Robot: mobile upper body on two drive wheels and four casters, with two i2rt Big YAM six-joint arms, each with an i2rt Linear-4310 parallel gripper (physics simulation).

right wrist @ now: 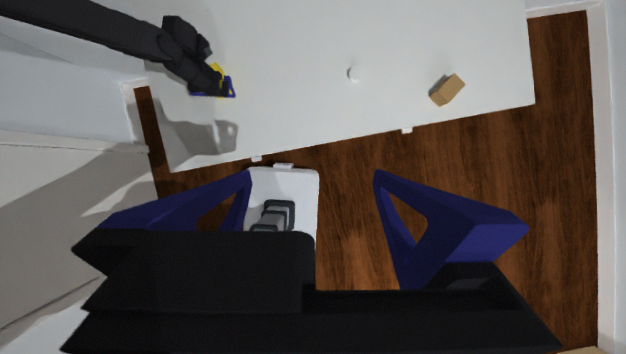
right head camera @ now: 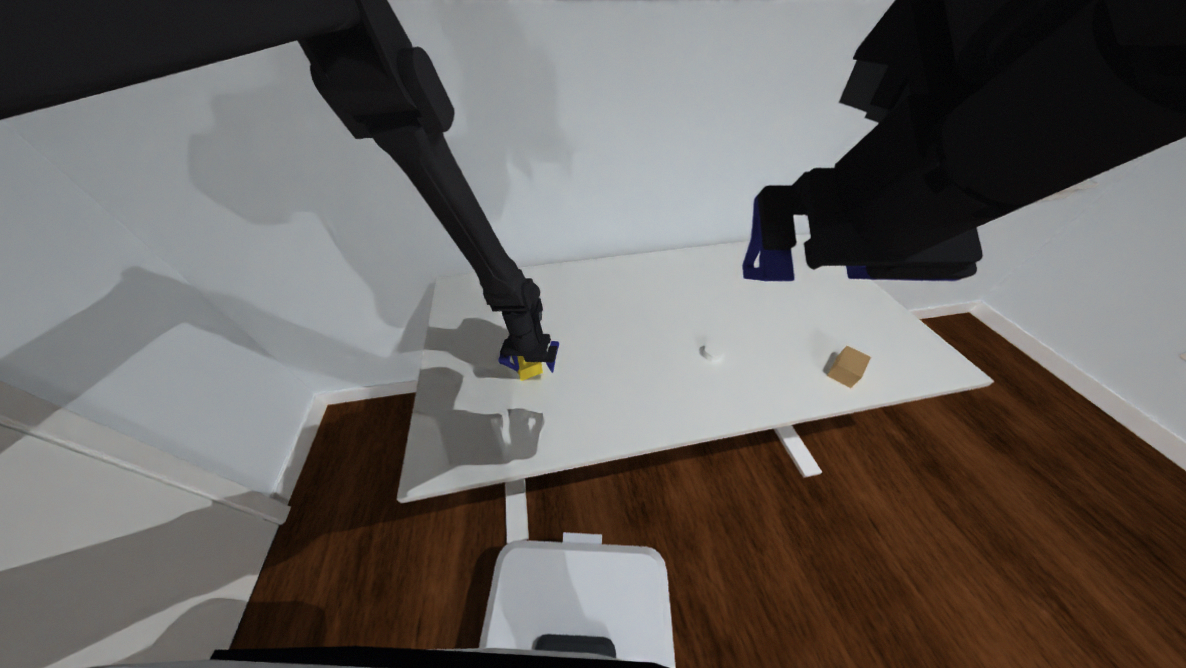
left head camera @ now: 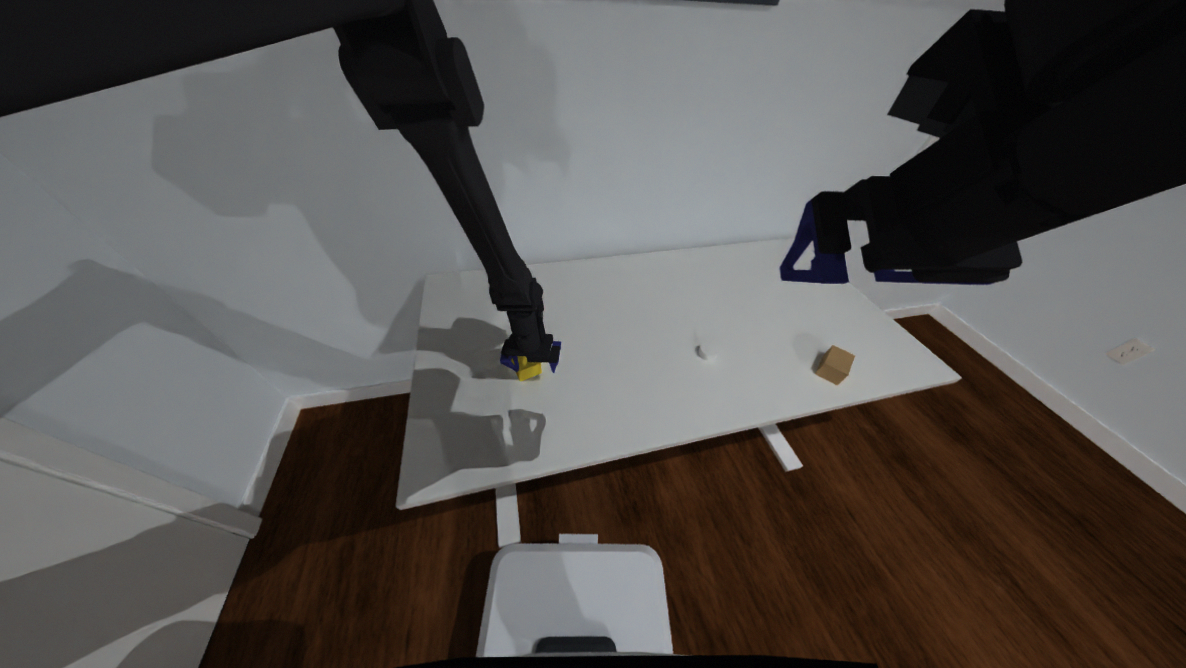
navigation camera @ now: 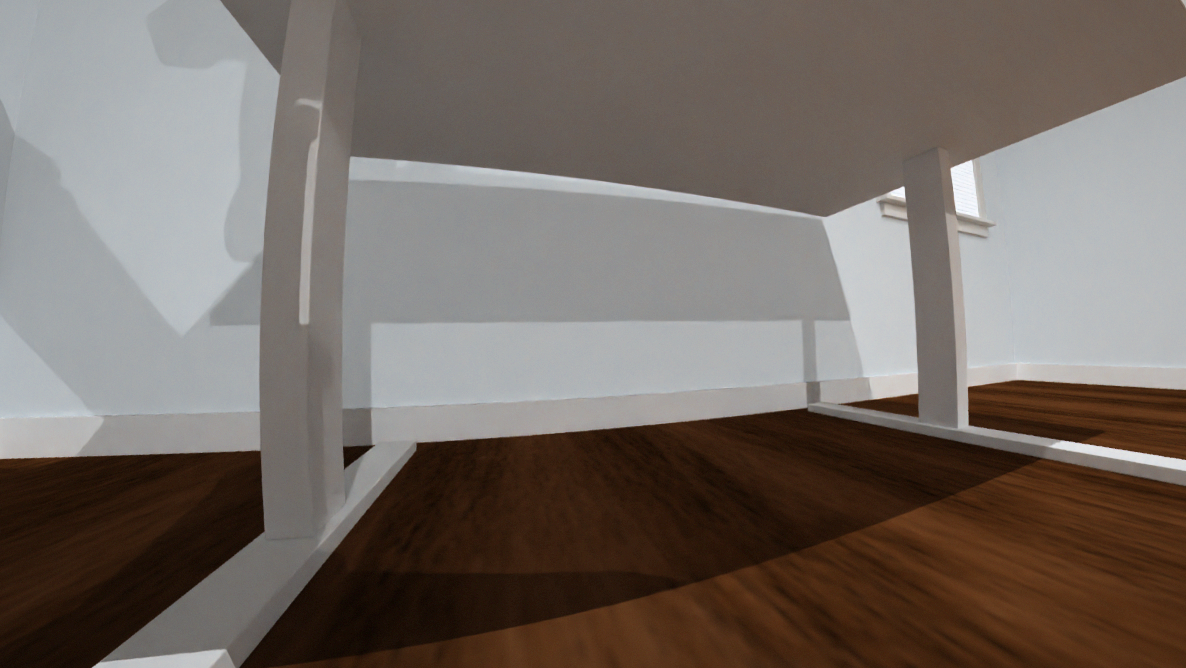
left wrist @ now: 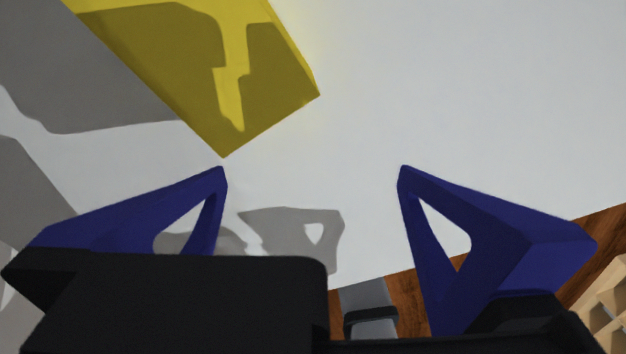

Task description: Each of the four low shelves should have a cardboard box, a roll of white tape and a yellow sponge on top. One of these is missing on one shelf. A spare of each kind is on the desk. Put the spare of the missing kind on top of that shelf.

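Frame: origin at the left arm's base, x down, y left, z ahead, level; millimetres.
Where they show: left gripper, fingertip midpoint: (right wrist: 223, 95) (right head camera: 535, 370) (left head camera: 536, 370) (left wrist: 312, 175); right gripper, fingertip midpoint: (right wrist: 312, 176) (right head camera: 796, 271) (left head camera: 829, 274).
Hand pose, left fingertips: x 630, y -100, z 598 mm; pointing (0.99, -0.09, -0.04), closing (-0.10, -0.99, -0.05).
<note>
Things, the pixels of their top centre, and the offset from my left fingertips. Level surfaces: height alone.
- yellow sponge, top centre: (left wrist: 194, 40) (left head camera: 522, 353) (right head camera: 523, 353) (right wrist: 214, 78) dx +15, dy +44, dz +65 mm
- white desk, surface height: dx +60 mm
- small white tape roll, top centre: (right head camera: 713, 349) (left head camera: 709, 349) (right wrist: 355, 72) dx +36, dy -485, dz +121 mm
- cardboard box, top centre: (right head camera: 854, 360) (left head camera: 840, 359) (right wrist: 451, 87) dx +10, dy -837, dz +75 mm
The yellow sponge (left head camera: 529, 372) (right head camera: 529, 372) (left wrist: 190, 55) (right wrist: 217, 67) lies on the white desk (left head camera: 630, 414) (right head camera: 630, 414) (left wrist: 475, 100) (right wrist: 300, 115). My left gripper (left head camera: 531, 365) (right head camera: 529, 365) (left wrist: 312, 175) (right wrist: 223, 95) is open above the desk, close to the sponge. In the left wrist view the sponge's near corner shows beyond the left fingertip, not between the fingers. The small white tape roll (left head camera: 705, 353) (right head camera: 712, 354) (right wrist: 354, 75) is mid-desk. The cardboard box (left head camera: 834, 365) (right head camera: 849, 366) (right wrist: 447, 90) is farther right. My right gripper (left head camera: 860, 277) (right head camera: 817, 277) (right wrist: 312, 176) is open and empty, high up.
A light wooden lattice-like unit (left wrist: 600, 280) shows partly at the left wrist view's lower right. The robot's white base (left head camera: 580, 580) (right head camera: 580, 580) stands before the desk. Walls run behind the desk and at both sides. Desk legs (navigation camera: 302, 373) (navigation camera: 937, 290) stand on wooden floor.
</note>
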